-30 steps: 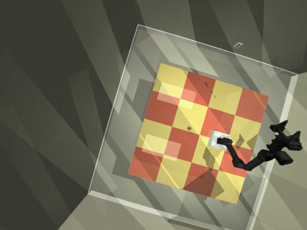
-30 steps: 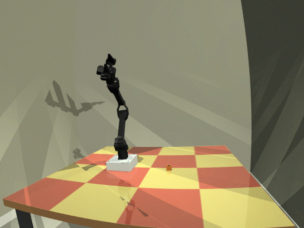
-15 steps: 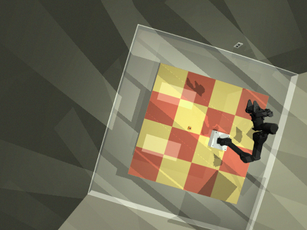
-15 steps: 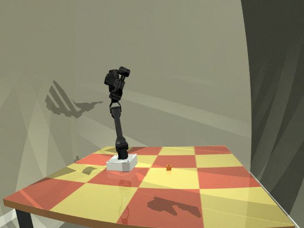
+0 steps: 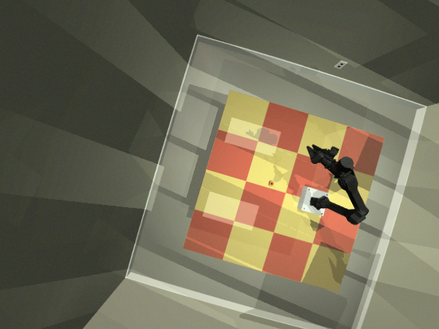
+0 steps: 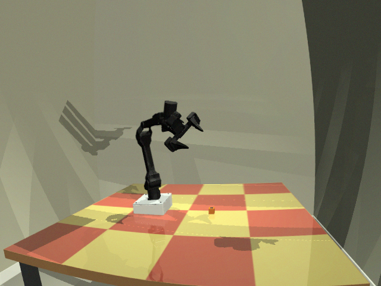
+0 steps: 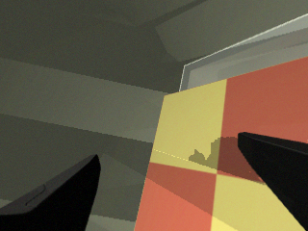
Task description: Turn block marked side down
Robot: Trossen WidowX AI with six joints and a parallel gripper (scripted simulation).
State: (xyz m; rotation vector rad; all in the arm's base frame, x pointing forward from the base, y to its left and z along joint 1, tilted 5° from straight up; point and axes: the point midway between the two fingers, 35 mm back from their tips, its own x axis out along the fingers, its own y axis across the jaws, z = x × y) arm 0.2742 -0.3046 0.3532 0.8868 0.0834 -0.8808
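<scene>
The block is 39 cm below my gripper tip, 27 cm to the left of it and 5 cm ahead of it.
</scene>
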